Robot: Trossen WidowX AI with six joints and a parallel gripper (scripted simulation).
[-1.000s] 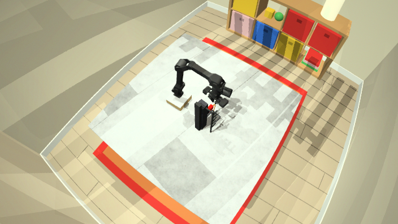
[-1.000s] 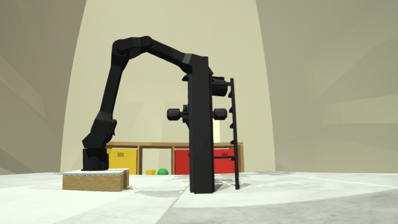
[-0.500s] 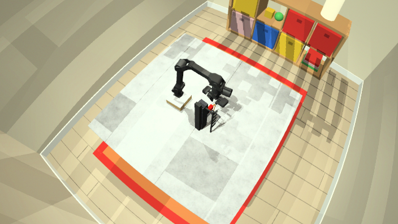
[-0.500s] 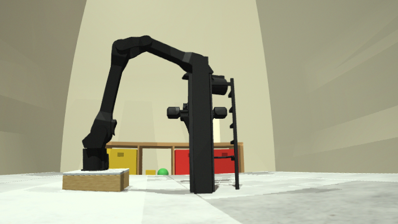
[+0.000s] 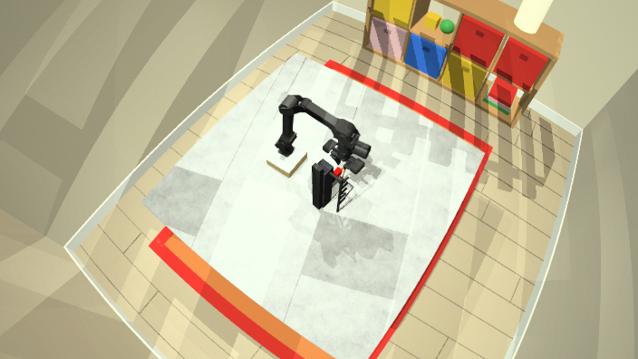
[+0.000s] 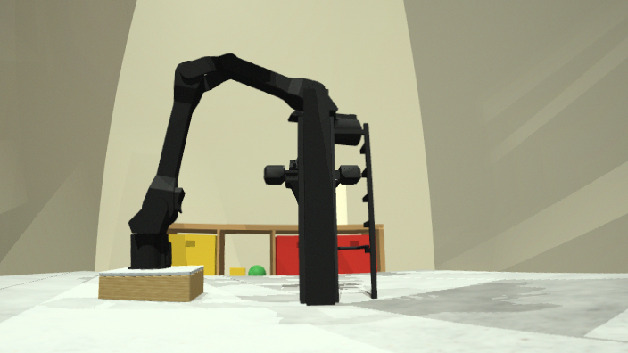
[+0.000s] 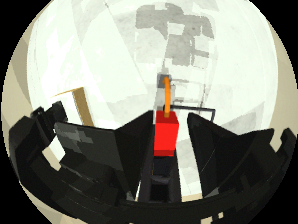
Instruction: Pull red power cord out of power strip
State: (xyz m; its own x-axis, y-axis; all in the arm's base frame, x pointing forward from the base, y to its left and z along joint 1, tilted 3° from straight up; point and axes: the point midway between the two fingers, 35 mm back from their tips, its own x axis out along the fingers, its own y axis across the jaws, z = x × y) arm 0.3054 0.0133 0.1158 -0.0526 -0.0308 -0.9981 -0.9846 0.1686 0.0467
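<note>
Now: gripper tip 10 mm past the red plug, 50 mm to the left of it and 10 mm above it.
</note>
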